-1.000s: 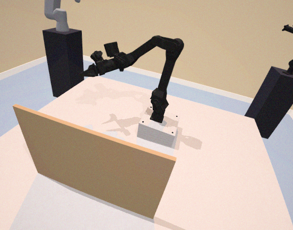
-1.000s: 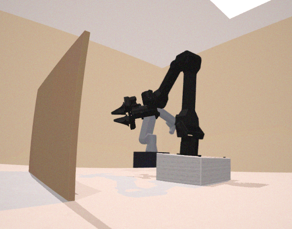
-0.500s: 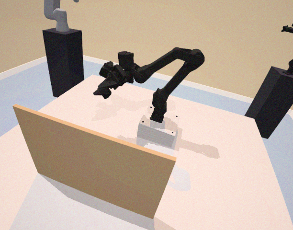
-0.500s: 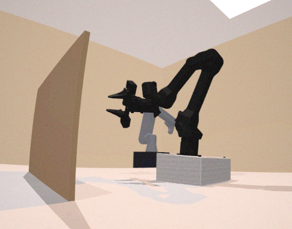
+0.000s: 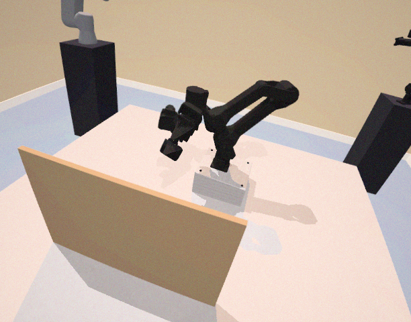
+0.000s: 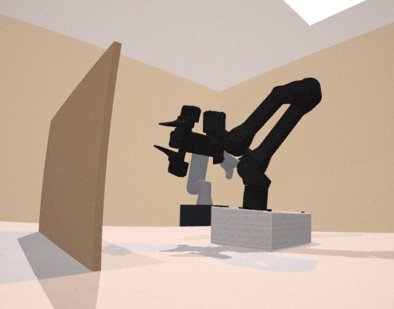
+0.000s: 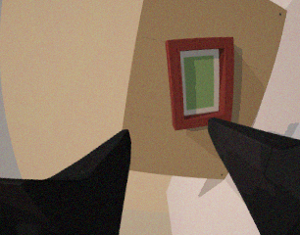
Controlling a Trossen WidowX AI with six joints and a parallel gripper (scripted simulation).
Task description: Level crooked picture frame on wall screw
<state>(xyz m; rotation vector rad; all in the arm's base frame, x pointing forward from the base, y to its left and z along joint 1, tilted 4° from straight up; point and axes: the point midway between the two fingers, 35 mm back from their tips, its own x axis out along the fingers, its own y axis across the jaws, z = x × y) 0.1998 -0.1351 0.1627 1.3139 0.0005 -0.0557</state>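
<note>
My gripper tip is 20 cm short of the picture frame, 2 cm to the left of it and 9 cm above it. Round my gripper tip: tan wall board 21 cm ahead, 1 cm to the right, 11 cm below.
</note>
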